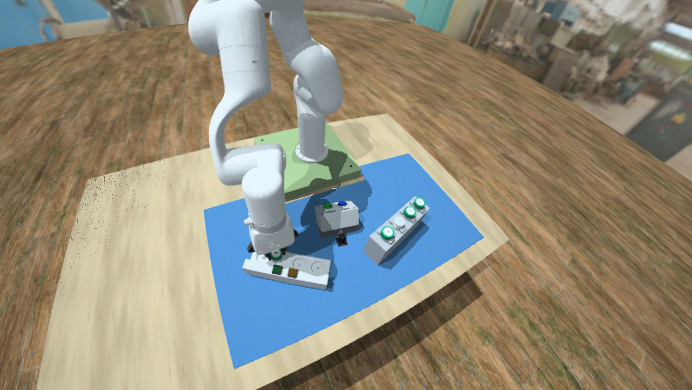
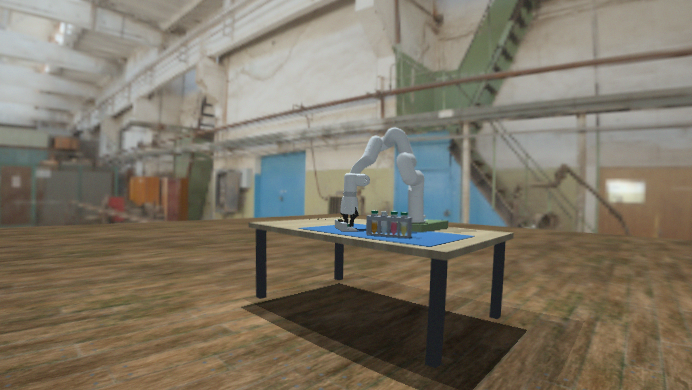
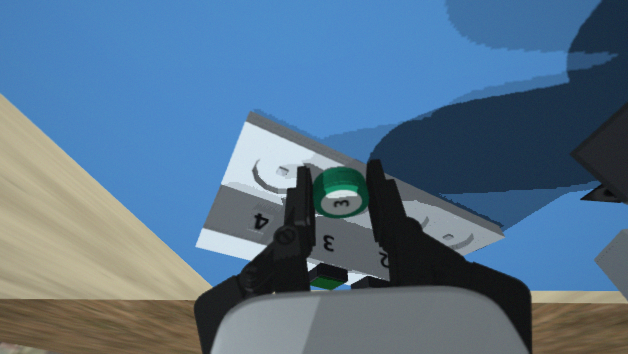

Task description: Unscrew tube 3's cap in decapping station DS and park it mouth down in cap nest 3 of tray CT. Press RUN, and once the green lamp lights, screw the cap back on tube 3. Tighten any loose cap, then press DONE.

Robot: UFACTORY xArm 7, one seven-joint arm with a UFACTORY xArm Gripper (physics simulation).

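Frame: origin at the arm's base, x ahead, y left, z up, level; millimetres.
Seen in the pictures: gripper, between the fingertips: (image 1: 275, 253) (image 2: 348, 226) (image 3: 338, 178); arm's base, origin of its link: (image 1: 311, 151) (image 2: 415, 221).
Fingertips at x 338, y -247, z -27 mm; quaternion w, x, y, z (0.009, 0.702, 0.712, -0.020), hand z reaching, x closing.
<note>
Pixels of each thing's top centre, then the offset from my fingertips to it. "pt": a spot on its surface instead. Level surfaces: height alone.
- green cap, centre of its top: (image 3: 340, 204) (image 1: 275, 252) 7 mm ahead, 0 mm left, 16 mm up
- white cap tray, centre of its top: (image 3: 374, 276) (image 1: 287, 260) (image 2: 345, 219) 51 mm ahead, 20 mm left, 41 mm up
- grey rack, a spot on its surface: (image 1: 375, 248) pt 119 mm ahead, 244 mm left, 55 mm up
- tube, centre of its top: (image 1: 399, 221) (image 2: 384, 211) 95 mm ahead, 324 mm left, 107 mm up
- green lamp, centre of its top: (image 3: 326, 283) (image 1: 276, 269) 63 mm ahead, 12 mm right, 41 mm up
- amber lamp, centre of its top: (image 1: 292, 272) 86 mm ahead, 21 mm left, 41 mm up
- grey button box, centre of its top: (image 1: 337, 207) 33 mm back, 204 mm left, 72 mm up
- green button, centre of its top: (image 1: 328, 204) 58 mm back, 186 mm left, 63 mm up
- blue button, centre of its top: (image 1: 342, 202) 51 mm back, 230 mm left, 63 mm up
- small black part, a spot on its surface: (image 1: 341, 239) pt 35 mm ahead, 190 mm left, 3 mm up
- blue mat, height of its surface: 12 mm down
The green cap (image 1: 276, 255) (image 3: 341, 192), marked 3, is upright, number up, at nest 3 of the white cap tray (image 1: 312, 281) (image 3: 239, 155). My gripper (image 1: 276, 253) (image 2: 348, 222) (image 3: 338, 178) is shut on this cap, one black finger on each side; whether the cap rests fully in the nest is hidden. The grey rack (image 1: 375, 248) (image 2: 368, 228) holds tubes, three with green caps; one tube (image 1: 399, 222) (image 2: 384, 225) has no green cap. The green lamp (image 1: 277, 269) (image 3: 327, 282) and amber lamp (image 1: 292, 272) on the tray look dark.
A grey button box (image 1: 348, 219) with a green button (image 1: 328, 206) and a blue button (image 1: 342, 203) stands between the tray and the rack. A small black part (image 1: 341, 239) is in front of it. All stand on the blue mat (image 1: 280, 320). The arm's green base plate (image 1: 280, 142) is behind.
</note>
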